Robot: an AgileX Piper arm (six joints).
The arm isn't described. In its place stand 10 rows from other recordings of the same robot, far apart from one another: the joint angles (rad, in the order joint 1, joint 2, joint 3, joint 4, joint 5, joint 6), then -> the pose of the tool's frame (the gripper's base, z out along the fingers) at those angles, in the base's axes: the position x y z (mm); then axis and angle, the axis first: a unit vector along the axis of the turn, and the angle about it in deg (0 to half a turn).
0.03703, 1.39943, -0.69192, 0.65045, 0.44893, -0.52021 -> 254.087, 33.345, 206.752, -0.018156, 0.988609, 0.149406, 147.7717
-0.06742, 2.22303, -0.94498, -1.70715, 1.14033, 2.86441 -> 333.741, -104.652, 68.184, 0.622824, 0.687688, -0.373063, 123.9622
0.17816, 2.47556, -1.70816, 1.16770, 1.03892, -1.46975 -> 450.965, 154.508, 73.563, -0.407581, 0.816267, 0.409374, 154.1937
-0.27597, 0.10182, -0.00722, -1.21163, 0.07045, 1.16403 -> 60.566, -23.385, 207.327, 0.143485, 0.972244, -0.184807, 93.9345
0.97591, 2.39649, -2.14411, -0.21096, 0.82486, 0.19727 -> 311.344, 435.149, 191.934, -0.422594, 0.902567, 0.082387, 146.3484
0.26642, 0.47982, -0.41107, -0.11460, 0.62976, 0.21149 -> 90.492, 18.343, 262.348, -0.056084, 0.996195, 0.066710, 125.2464
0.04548, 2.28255, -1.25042, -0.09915, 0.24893, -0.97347 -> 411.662, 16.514, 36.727, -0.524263, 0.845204, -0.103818, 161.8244
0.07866, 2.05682, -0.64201, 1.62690, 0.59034, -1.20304 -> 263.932, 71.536, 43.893, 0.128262, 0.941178, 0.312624, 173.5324
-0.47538, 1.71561, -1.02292, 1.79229, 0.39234, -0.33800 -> 345.522, -139.681, 230.658, 0.692907, 0.595036, 0.407200, 138.2819
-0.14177, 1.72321, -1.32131, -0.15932, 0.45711, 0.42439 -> 386.828, -61.647, 276.573, 0.224451, 0.974471, -0.005353, 133.8017
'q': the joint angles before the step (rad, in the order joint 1, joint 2, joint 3, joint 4, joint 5, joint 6). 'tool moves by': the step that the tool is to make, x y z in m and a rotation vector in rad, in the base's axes. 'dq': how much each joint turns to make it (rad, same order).
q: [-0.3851, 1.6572, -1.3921, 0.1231, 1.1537, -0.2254]
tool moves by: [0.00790, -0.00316, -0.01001, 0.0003, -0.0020, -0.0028]
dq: [0.0000, 0.0331, -0.0018, 0.0023, -0.0331, -0.0017]
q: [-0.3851, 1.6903, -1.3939, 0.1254, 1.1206, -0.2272]
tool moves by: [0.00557, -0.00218, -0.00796, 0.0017, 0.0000, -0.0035]
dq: [0.0000, 0.0248, -0.0004, 0.0023, -0.0240, 0.0001]
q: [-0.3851, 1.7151, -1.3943, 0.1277, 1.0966, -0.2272]
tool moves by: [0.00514, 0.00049, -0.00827, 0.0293, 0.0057, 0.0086]
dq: [0.0000, 0.0259, -0.0015, 0.0301, -0.0060, -0.0174]
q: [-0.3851, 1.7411, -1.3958, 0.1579, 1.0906, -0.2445]
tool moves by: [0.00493, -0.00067, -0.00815, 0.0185, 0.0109, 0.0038]
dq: [0.0000, 0.0273, -0.0049, 0.0157, -0.0041, -0.0089]
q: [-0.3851, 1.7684, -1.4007, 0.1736, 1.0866, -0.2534]
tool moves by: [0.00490, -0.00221, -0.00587, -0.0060, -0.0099, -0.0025]
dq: [0.0000, 0.0193, -0.0023, 0.0001, -0.0286, -0.0023]
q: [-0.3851, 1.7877, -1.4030, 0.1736, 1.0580, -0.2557]
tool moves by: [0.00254, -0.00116, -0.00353, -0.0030, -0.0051, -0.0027]
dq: [0.0000, 0.0105, 0.0000, 0.0000, -0.0166, 0.0000]
